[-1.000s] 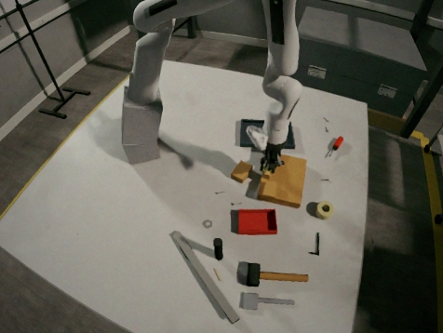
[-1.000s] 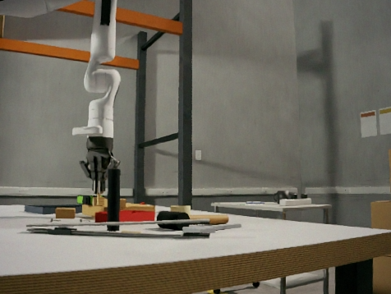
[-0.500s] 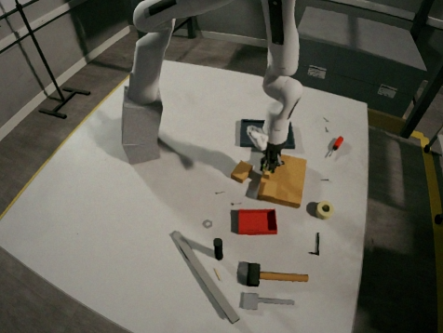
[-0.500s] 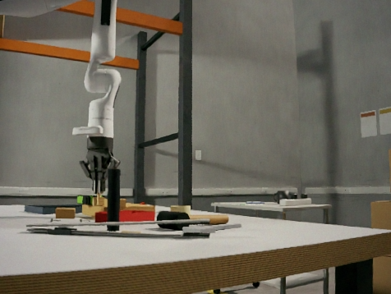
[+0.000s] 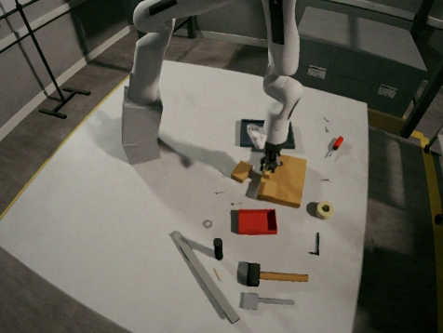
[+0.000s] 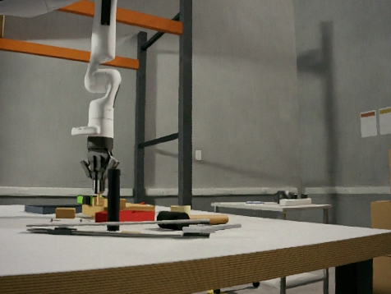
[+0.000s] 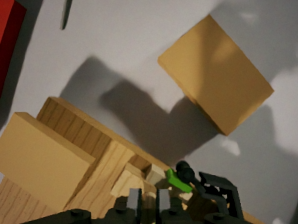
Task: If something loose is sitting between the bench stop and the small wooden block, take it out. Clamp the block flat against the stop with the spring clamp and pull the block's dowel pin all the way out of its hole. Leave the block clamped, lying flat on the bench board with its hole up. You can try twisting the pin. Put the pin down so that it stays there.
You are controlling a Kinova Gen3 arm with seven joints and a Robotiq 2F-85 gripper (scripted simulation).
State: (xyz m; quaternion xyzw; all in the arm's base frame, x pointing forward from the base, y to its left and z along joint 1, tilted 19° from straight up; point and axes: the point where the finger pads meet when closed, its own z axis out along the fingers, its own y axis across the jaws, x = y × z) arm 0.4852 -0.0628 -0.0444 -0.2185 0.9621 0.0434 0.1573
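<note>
My hand is 20 mm above the dowel pin. Also, from my hand: pale wooden block 40 mm below; then wooden bench board 60 mm below, 60 mm ahead; then tan wooden block 90 mm behind, 70 mm below, 10 mm to the left.
</note>
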